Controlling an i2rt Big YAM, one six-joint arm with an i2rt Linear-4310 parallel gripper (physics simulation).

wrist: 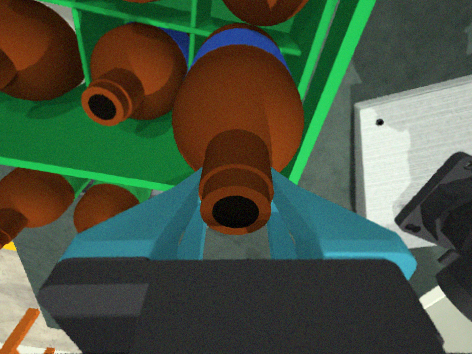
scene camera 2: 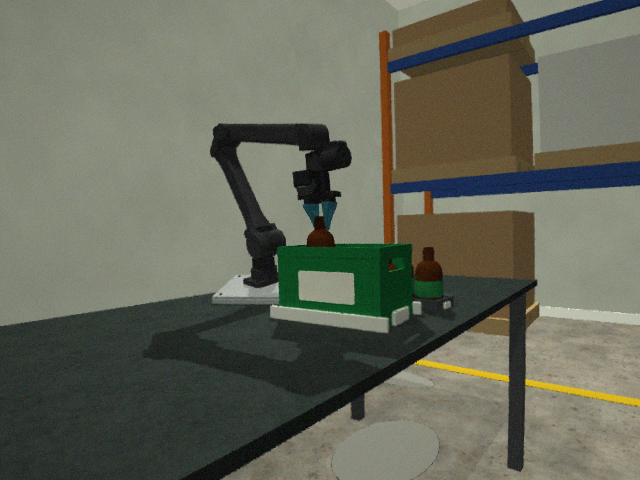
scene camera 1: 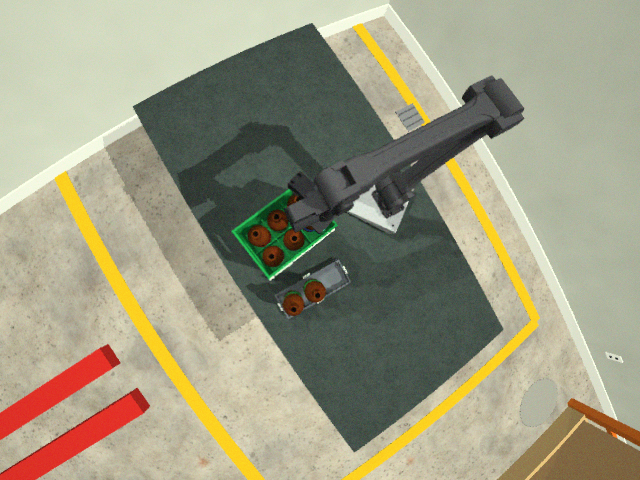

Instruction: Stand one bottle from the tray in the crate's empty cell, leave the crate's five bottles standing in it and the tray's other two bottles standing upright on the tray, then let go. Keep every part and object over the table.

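Frame: origin at the arm's base, x back, y left, z down, level; centimetres.
Seen in the pictures: gripper, fingertip midpoint: [wrist: 236,177] [scene camera 2: 322,230]; arm's base at its link origin: [wrist: 449,200] [scene camera 2: 264,281] [scene camera 1: 387,201].
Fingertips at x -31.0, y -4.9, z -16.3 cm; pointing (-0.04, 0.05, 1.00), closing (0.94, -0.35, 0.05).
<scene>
Offsets run from my fingertips to a thing's top centre. Level surfaces: height alone.
My gripper [scene camera 2: 321,221] [wrist: 236,177] is shut on the neck of a brown bottle with a blue band @[dz -3.8, dx -0.6, dy -1.4 cm] [scene camera 2: 320,239] [wrist: 237,100]. That bottle is roughly upright over the corner cell nearest the arm base, in the green crate @[dz +3.6, dx -9.7, dy -2.4 cm] [scene camera 1: 251,255] [scene camera 2: 330,255] [wrist: 50,135]. Its neck and shoulder show above the rim; its base is hidden. Other brown bottles @[dz +4.8, dx -18.9, dy -5.2 cm] [scene camera 1: 259,236] @[dz +4.8, dx -10.6, dy -7.0 cm] [scene camera 1: 277,220] @[dz +4.8, dx -8.8, dy +1.6 cm] [scene camera 1: 294,239] @[dz +4.8, dx -17.8, dy +3.3 cm] [scene camera 1: 272,256] [wrist: 137,70] stand lower in the crate. Two green-banded bottles @[dz +5.1, dx -19.4, dy +21.4 cm] [scene camera 1: 293,304] @[dz +5.1, dx -10.7, dy +21.1 cm] [scene camera 1: 315,291] stand on the grey tray [scene camera 1: 334,277] [scene camera 2: 445,301], whose end slot nearest the arm base is empty.
The arm's pale base plate [scene camera 1: 385,219] [scene camera 2: 240,292] [wrist: 382,165] sits beside the crate on the dark table @[dz +21.1 cm] [scene camera 1: 413,304] [scene camera 2: 77,377]. The tray lies close along the crate's long side. The table edge runs near the crate's and tray's far ends. A storage rack [scene camera 2: 385,129] stands beyond the table.
</scene>
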